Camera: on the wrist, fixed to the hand. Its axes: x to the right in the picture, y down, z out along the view.
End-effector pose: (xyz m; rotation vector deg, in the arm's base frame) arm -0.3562 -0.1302 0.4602 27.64 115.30 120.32
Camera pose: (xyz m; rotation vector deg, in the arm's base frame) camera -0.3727 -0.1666 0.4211 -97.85 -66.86 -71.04
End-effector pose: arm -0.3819 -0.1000 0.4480 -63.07 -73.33 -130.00
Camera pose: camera -0.4226 -0.1129 0.4119 -83.95 -22.30 -48.72
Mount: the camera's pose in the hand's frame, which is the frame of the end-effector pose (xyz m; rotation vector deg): -0.0016 -0.0382 -0.0408 14.71 -13.25 85.49
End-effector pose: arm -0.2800 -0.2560 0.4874 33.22 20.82 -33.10
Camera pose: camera -0.3108 -0.2570 0.4407 48.26 -23.08 43.56
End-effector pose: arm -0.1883 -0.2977 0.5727 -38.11 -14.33 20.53
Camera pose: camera -0.1667 -0.3488 0.5659 -25.58 7.35 107.02
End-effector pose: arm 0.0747 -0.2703 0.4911 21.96 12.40 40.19
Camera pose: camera 0.0828 -0.2871 0.4384 49.89 -15.25 119.55
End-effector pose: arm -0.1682 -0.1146 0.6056 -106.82 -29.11 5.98
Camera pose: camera -0.1679 -0.1411 0.6548 -91.77 46.17 74.17
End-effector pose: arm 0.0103 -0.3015 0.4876 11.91 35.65 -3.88
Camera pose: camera -0.0191 -0.3301 0.4496 48.84 6.12 71.90
